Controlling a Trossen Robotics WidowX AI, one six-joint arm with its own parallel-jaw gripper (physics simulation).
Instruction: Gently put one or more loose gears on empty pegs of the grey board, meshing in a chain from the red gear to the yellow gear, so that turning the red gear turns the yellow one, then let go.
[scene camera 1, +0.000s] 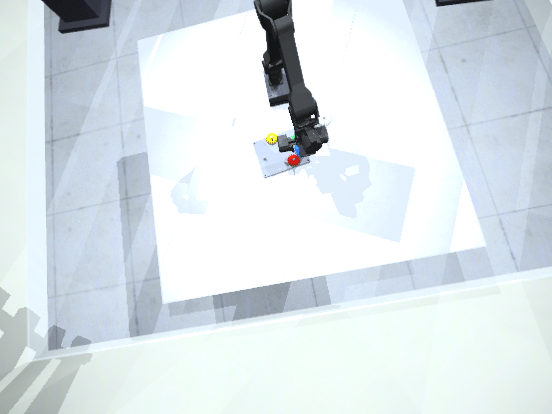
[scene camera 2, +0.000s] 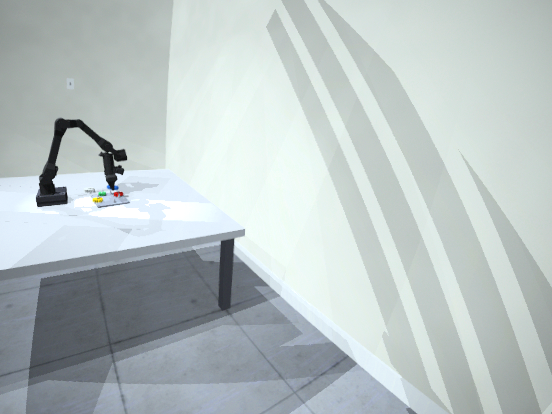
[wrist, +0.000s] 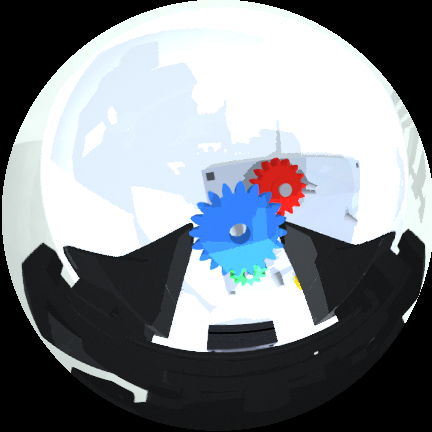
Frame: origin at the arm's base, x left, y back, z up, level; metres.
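Where they show: gripper, fingertip midpoint: (scene camera 2: 112, 188) (wrist: 236, 227); arm's base, origin of the base link: (scene camera 1: 275, 78) (scene camera 2: 47, 193).
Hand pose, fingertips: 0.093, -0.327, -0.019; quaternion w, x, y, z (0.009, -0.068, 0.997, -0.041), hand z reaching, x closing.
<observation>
Each offset is from my fingertips to the top centre of the thing, as dx, dy, dz. "*": to the spot under its first point. Level surfaces: height alone.
My gripper (wrist: 236, 227) (scene camera 2: 112, 188) is shut on the big blue gear @(+0.000, -0.001, +0.021) (wrist: 235, 220) (scene camera 2: 113, 187) (scene camera 1: 297, 150), which lies flat between the fingertips. In the wrist view it overlaps the lower left of the red gear @(-0.036, -0.033, -0.012) (wrist: 280, 182) (scene camera 1: 293, 160) (scene camera 2: 118, 194) and part of the green gear @(* -0.023, +0.059, -0.008) (wrist: 248, 276) (scene camera 2: 102, 193). Whether the blue gear touches them is unclear. The red gear is on the grey board @(-0.090, +0.018, -0.007) (wrist: 327, 205) (scene camera 1: 272, 167). The yellow gear @(-0.125, +0.074, -0.011) (scene camera 1: 271, 139) (scene camera 2: 98, 199) (wrist: 298, 282) is at the board's other end. Bare pegs show right of red, at the board's right and beside green. What lies under the blue gear is hidden.
A white gear @(+0.105, +0.146, -0.020) (scene camera 1: 325, 120) (scene camera 2: 89, 190) lies off the board, near the arm's wrist. The arm's base (scene camera 1: 278, 94) (scene camera 2: 52, 196) stands on the white table @(dz -0.037) (scene camera 1: 225, 240) (scene camera 2: 190, 220) behind the board. The arm hides part of the board in scene camera 1.
</observation>
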